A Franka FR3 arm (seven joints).
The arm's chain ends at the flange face. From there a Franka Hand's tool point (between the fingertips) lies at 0.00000 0.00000 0.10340 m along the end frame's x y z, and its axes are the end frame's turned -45 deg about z.
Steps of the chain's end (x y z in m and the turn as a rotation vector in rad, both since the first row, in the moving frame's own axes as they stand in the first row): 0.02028 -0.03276 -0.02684 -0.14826 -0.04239 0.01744; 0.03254 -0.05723 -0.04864 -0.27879 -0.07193 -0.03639
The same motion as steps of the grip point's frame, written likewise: 0.02355 -0.00124 -0.02807 -0.07486 -0.13481 0.01744; 0.03847 -0.00208 -0.05290 -0.14627 -0.24800 -0.03639
